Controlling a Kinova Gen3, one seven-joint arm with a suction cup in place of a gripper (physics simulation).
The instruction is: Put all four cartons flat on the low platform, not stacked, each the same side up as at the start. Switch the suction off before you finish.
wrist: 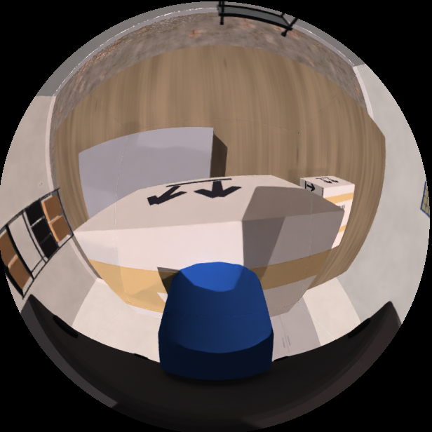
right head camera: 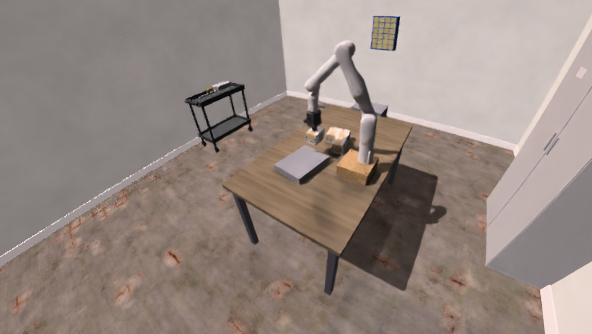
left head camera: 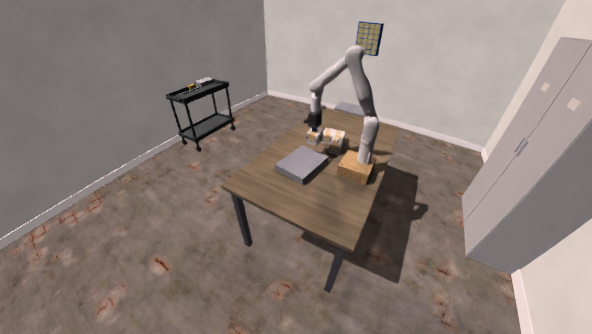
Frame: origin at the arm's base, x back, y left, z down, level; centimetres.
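Seen in the pictures: end effector, tool point: (right head camera: 314, 131) (left head camera: 314, 131); arm's base, origin of the base link: (right head camera: 364, 159) (left head camera: 363, 159).
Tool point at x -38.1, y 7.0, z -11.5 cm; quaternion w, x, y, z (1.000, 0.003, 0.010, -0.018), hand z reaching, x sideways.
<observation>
Offsets run from my tool point to a thing's top centre. Level surfaces: height alone.
My gripper, a blue suction cup (left head camera: 314, 129) (right head camera: 314, 128) (wrist: 216, 310), is shut on a white carton @[dz -1.4, dx +1.3, dy +0.8 cm] (left head camera: 313, 137) (right head camera: 314, 137) (wrist: 190, 237) with a yellow band. The carton hangs upright under the cup, above the table, its side arrows showing in the wrist view. The other cartons @[dz +12.0, dx +6.6, dy -28.4 cm] (left head camera: 334, 136) (right head camera: 338, 135) (wrist: 345, 192) are close together to its right in the head views; their exact number cannot be told. The low grey platform @[dz +15.2, dx +2.7, dy +16.9 cm] (left head camera: 302, 164) (right head camera: 302, 164) (wrist: 150, 160) lies nearer the front, with no carton on it.
The wooden table @[dz +20.0 cm] (left head camera: 295, 202) (right head camera: 290, 200) carries the arm's wooden base block (left head camera: 352, 167) (right head camera: 356, 167), right of the platform. A black cart (left head camera: 207, 126) (right head camera: 225, 128) stands on the floor at the left. A grey cabinet (left head camera: 530, 150) (right head camera: 545, 175) stands at the right.
</observation>
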